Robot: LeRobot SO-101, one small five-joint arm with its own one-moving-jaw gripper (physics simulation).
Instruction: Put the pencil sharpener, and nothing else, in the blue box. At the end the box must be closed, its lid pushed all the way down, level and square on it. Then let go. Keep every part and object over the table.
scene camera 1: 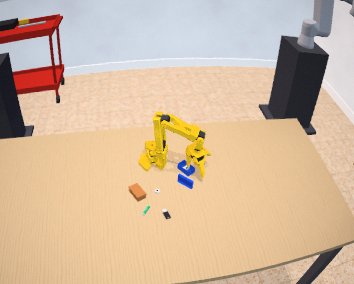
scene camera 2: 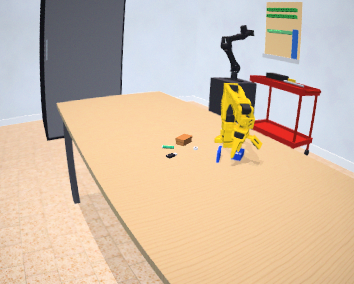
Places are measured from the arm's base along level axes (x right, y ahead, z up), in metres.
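Where they show: end effector, tool point: (scene camera 1: 188,166) (scene camera 2: 237,150); arm's base, origin of the base link: (scene camera 1: 153,166) (scene camera 2: 224,144).
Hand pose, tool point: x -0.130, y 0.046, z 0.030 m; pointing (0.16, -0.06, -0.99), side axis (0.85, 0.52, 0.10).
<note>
Each offset is from my tool point to the top centre of the thing. Level surfaces: height alone.
The blue box @(dx +0.007, dy -0.009, dz -0.005 m) (scene camera 1: 189,171) (scene camera 2: 240,155) stands open on the table beside the arm. A small pale thing @(dx +0.008, dy -0.014, dz -0.018 m) (scene camera 1: 185,167) shows in it in scene camera 1, too small to tell for sure whether it is the pencil sharpener. The blue lid @(dx +0.025, dy +0.067, dz +0.009 m) (scene camera 1: 185,181) (scene camera 2: 218,154) is off the box, standing up on its edge a little in front of it in scene camera 1. My gripper (scene camera 1: 195,171) (scene camera 2: 247,152) is open and empty, pointing down with its jaws spread. One jaw is at the box and partly hides it; the other is out to the box's right in scene camera 1.
An orange-brown block @(dx +0.206, dy +0.096, dz -0.004 m) (scene camera 1: 137,192) (scene camera 2: 183,139), a small white thing with a dark spot @(dx +0.133, dy +0.090, dz -0.021 m) (scene camera 1: 157,191) (scene camera 2: 195,148), a green stick-like piece @(dx +0.184, dy +0.177, dz -0.019 m) (scene camera 1: 146,210) (scene camera 2: 168,147) and a black piece with a white end @(dx +0.116, dy +0.199, dz -0.022 m) (scene camera 1: 167,214) (scene camera 2: 171,155) lie on the table @(dz -0.030 m) (scene camera 1: 240,215) (scene camera 2: 225,215).
</note>
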